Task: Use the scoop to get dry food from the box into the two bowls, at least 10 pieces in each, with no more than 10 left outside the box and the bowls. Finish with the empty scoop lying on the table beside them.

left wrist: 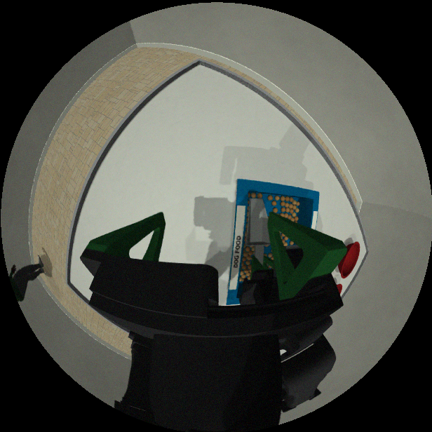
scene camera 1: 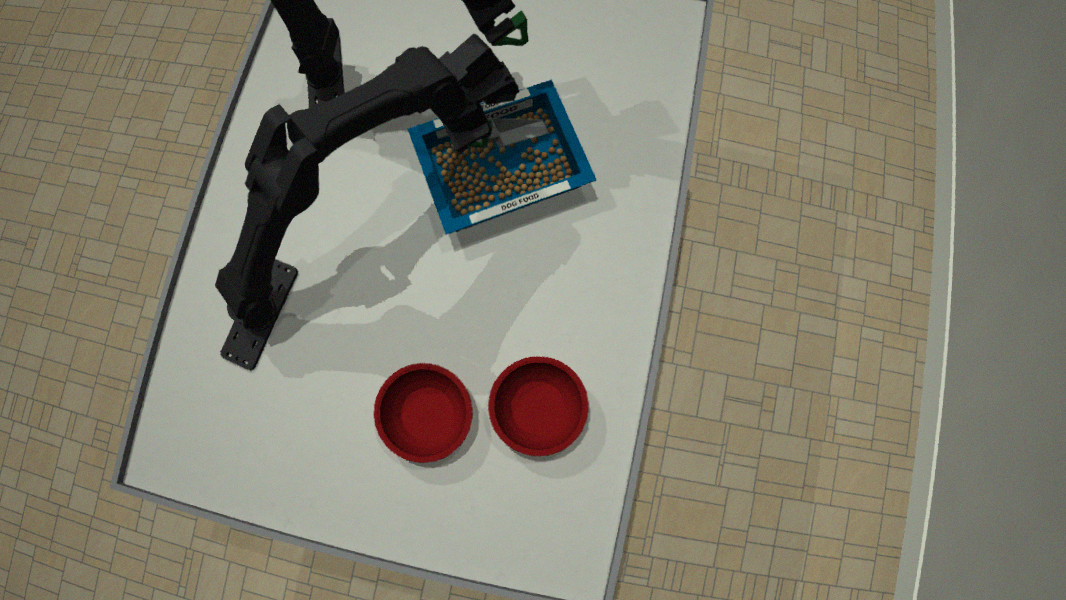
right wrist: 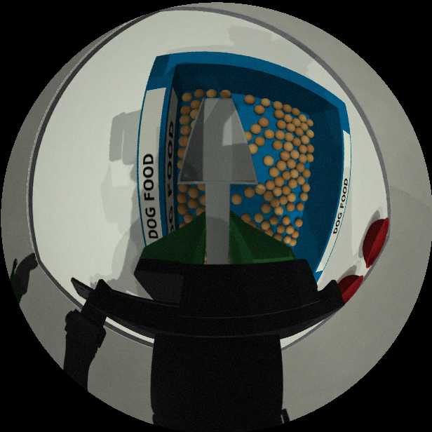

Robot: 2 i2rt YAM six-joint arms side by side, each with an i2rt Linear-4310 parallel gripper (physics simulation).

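Places are measured from the left arm's base along level axes (x ahead, y right, z down), in millimetres.
Pixels of known places: left gripper, fingertip midpoint: (scene camera 1: 513,23); right gripper, fingertip midpoint: (scene camera 1: 481,140); left arm's base, link origin: (scene camera 1: 325,76); right arm's base, link origin: (scene camera 1: 260,313).
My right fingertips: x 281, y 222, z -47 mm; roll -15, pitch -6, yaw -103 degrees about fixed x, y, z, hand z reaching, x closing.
Ahead of a thing's pixels: the offset from my right fingertips to its top centre. "spot": to the spot under its first point. Level surfaces: height alone.
The blue box {spot: dx +162, dy +34, dz -16 mm} (scene camera 1: 575,139) (left wrist: 277,186) (right wrist: 200,56) holds many round brown food pieces {dx -3, dy +56, dz +32 mm} (scene camera 1: 484,178) (left wrist: 290,205) (right wrist: 289,175). My right gripper (scene camera 1: 481,141) (right wrist: 217,217) is shut on the handle of the grey scoop {dx +35, dy -8, dz -21 mm} (scene camera 1: 522,131) (left wrist: 257,222) (right wrist: 217,140). The scoop's blade is over or in the box, near one labelled long wall; no pieces show on it. My left gripper (scene camera 1: 514,31) (left wrist: 216,217) is open and empty, beyond the box at the top of the scene view. Two red bowls, one on the left (scene camera 1: 423,413) and one on the right (scene camera 1: 538,406), stand empty and upright.
The white table {dz +47 mm} (scene camera 1: 335,462) has a raised grey edge. The right arm (scene camera 1: 372,104) reaches from its base plate across to the box. The left arm (scene camera 1: 317,55) shows partly at the top of the scene view. The bowls stand below the box in the picture, close together.
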